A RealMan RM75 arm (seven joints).
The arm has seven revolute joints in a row. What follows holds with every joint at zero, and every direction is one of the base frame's. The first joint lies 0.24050 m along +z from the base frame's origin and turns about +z. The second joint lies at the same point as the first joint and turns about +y. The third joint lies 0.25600 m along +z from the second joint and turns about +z. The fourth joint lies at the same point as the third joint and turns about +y. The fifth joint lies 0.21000 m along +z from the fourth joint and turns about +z. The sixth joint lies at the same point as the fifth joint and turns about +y. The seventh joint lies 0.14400 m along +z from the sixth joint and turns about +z. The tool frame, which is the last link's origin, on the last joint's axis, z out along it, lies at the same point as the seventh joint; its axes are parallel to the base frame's.
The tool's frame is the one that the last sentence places.
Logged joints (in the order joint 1, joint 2, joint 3, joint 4, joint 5, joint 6, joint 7), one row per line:
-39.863 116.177 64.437 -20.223 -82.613 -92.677 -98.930
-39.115 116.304 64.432 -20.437 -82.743 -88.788 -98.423
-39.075 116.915 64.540 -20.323 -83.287 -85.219 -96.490
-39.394 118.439 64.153 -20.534 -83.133 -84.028 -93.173
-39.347 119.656 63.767 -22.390 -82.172 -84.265 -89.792
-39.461 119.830 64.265 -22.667 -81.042 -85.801 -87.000
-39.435 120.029 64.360 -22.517 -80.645 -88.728 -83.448
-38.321 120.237 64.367 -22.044 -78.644 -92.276 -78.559
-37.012 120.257 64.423 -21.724 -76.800 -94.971 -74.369
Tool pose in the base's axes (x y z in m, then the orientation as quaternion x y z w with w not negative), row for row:
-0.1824 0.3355 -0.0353 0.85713 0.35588 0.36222 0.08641
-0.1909 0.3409 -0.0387 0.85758 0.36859 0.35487 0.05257
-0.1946 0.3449 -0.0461 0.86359 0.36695 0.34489 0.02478
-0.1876 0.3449 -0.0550 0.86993 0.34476 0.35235 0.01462
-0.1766 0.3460 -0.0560 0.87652 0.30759 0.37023 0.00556
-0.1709 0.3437 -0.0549 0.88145 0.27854 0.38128 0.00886
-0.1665 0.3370 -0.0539 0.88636 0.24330 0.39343 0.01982
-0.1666 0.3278 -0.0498 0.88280 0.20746 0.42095 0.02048
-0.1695 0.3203 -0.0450 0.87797 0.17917 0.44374 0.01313
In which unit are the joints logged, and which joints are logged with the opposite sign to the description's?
The joints are logged in degrees. Opposite sign: joint 2, joint 4, joint 5, joint 6.
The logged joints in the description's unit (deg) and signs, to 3 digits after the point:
-39.863 -116.177 64.437 20.223 82.613 92.677 -98.930
-39.115 -116.304 64.432 20.437 82.743 88.788 -98.423
-39.075 -116.915 64.540 20.323 83.287 85.219 -96.490
-39.394 -118.439 64.153 20.534 83.133 84.028 -93.173
-39.347 -119.656 63.767 22.390 82.172 84.265 -89.792
-39.461 -119.830 64.265 22.667 81.042 85.801 -87.000
-39.435 -120.029 64.360 22.517 80.645 88.728 -83.448
-38.321 -120.237 64.367 22.044 78.644 92.276 -78.559
-37.012 -120.257 64.423 21.724 76.800 94.971 -74.369

